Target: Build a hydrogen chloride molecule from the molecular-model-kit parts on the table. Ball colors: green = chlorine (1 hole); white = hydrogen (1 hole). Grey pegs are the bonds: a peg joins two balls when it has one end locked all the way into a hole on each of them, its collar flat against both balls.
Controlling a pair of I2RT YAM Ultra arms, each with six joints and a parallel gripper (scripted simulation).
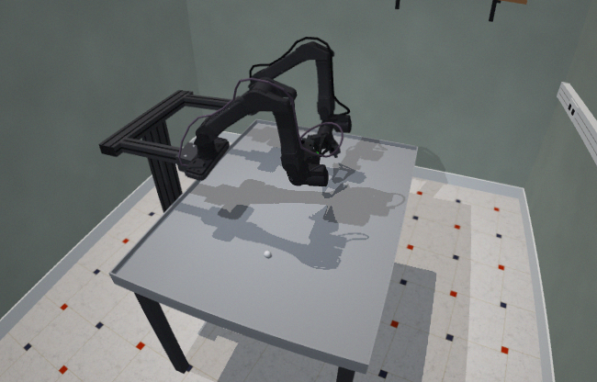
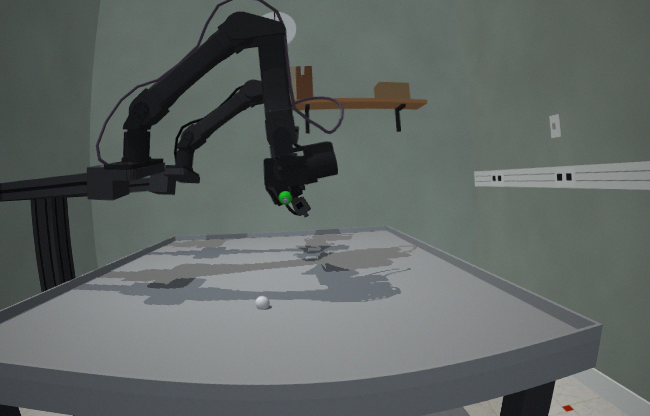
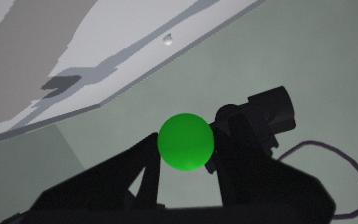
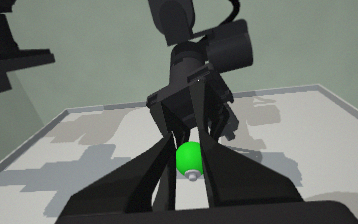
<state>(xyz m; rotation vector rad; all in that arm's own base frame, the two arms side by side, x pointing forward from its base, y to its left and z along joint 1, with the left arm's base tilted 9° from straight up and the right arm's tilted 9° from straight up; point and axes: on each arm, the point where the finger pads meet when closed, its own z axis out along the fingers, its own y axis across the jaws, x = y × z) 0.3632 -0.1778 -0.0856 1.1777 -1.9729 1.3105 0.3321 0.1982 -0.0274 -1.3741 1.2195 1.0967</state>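
Right now my right hand is 7 cm past the white ball, 35 cm to the left of it and 22 cm above it. From my right hand the other things lie so: green ball (6 cm to the left, 6 cm below); grey peg (5 cm to the left, 7 cm below).
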